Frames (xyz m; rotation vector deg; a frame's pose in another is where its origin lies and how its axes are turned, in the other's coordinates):
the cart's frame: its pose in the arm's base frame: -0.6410 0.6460 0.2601 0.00 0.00 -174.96
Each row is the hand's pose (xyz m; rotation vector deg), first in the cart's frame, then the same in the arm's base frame.
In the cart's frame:
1: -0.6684 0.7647 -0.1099 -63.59 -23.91 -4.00
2: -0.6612 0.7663 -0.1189 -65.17 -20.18 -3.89
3: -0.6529 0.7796 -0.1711 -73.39 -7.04 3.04
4: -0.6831 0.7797 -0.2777 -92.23 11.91 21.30
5: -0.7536 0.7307 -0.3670 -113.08 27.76 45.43
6: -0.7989 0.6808 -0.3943 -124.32 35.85 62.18
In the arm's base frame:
1: 0.0920 -0.0570 0.1502 -39.40 92.26 -148.96
2: 0.0850 -0.0592 0.1412 -33.97 94.74 -148.62
3: 0.0779 -0.0732 0.0890 -14.48 103.03 -138.39
4: 0.1080 -0.0707 -0.0176 9.77 115.40 -106.83
5: 0.1739 -0.0157 -0.1069 24.06 120.71 -66.62
6: 0.2146 0.0380 -0.1342 28.78 119.26 -42.18

